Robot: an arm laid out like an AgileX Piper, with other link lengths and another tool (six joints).
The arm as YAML. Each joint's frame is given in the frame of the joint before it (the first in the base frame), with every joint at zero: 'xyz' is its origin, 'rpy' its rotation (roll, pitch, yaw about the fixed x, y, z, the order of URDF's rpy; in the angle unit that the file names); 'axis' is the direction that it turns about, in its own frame. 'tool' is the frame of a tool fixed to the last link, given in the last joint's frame.
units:
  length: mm
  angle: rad
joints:
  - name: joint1
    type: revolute
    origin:
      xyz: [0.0, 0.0, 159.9]
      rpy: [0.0, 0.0, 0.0]
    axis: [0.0, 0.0, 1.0]
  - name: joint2
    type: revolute
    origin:
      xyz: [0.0, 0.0, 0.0]
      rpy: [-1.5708, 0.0, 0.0]
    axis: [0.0, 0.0, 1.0]
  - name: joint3
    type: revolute
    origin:
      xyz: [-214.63, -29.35, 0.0]
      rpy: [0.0, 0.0, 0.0]
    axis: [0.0, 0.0, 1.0]
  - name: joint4
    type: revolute
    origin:
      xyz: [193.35, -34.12, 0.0]
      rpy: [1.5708, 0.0, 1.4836]
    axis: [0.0, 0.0, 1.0]
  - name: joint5
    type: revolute
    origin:
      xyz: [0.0, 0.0, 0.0]
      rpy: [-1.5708, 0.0, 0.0]
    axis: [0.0, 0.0, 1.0]
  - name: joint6
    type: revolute
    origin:
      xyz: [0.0, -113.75, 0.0]
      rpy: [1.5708, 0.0, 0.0]
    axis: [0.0, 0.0, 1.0]
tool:
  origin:
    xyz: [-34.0, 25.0, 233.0]
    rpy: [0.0, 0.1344, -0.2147]
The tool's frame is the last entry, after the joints.
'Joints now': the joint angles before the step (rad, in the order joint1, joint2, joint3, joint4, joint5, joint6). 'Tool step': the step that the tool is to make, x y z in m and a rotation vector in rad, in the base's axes. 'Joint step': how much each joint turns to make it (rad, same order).
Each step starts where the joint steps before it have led.
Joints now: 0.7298, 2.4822, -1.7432, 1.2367, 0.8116, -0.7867
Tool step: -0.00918, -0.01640, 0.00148, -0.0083, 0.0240, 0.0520
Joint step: -0.0458, -0.0078, 0.0000, -0.0516, 0.0892, -0.0001
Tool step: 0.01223, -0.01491, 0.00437, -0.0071, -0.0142, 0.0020
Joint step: -0.0479, -0.0206, 0.0001, -0.0411, 0.0345, 0.0000
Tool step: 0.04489, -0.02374, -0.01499, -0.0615, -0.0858, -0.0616
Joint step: -0.0498, -0.0139, -0.0067, -0.0886, -0.0662, 0.0224
